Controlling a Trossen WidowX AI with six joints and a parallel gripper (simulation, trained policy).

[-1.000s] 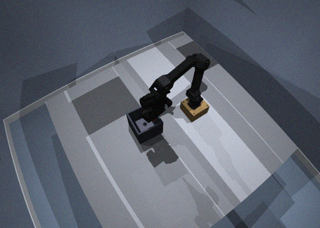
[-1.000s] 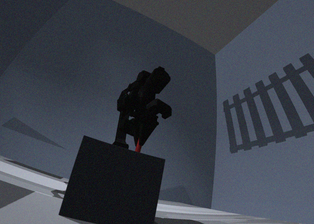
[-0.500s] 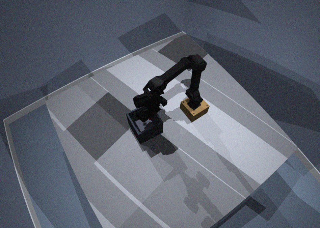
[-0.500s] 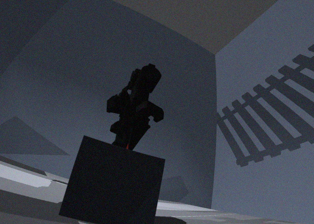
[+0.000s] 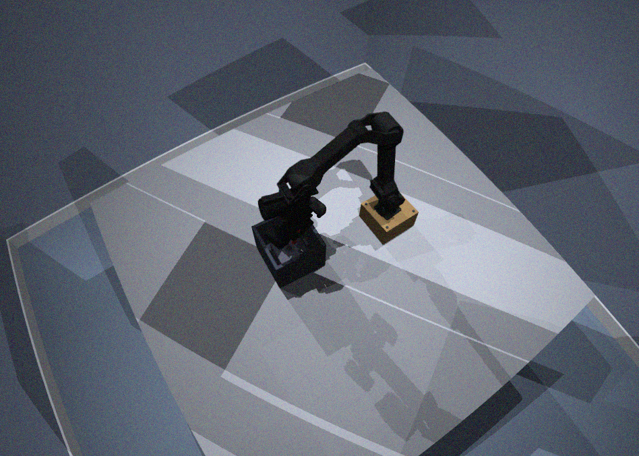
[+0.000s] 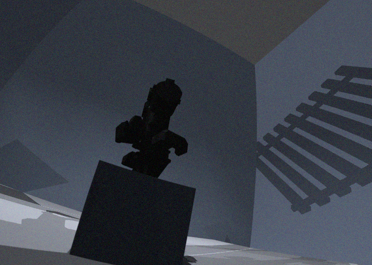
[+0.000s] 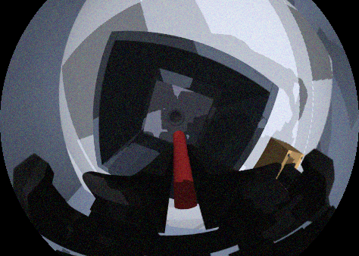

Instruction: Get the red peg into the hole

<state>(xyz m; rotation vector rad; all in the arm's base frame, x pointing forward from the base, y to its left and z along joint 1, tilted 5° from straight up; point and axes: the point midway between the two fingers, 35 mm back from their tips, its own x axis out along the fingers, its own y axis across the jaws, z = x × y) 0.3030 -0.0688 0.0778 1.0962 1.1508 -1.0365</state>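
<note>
Right now the red peg is 2 cm above my gripper tip. From my gripper tip the other things lie so: grey plate: 8 cm below, 1 cm to the right, 1 cm ahead.
</note>
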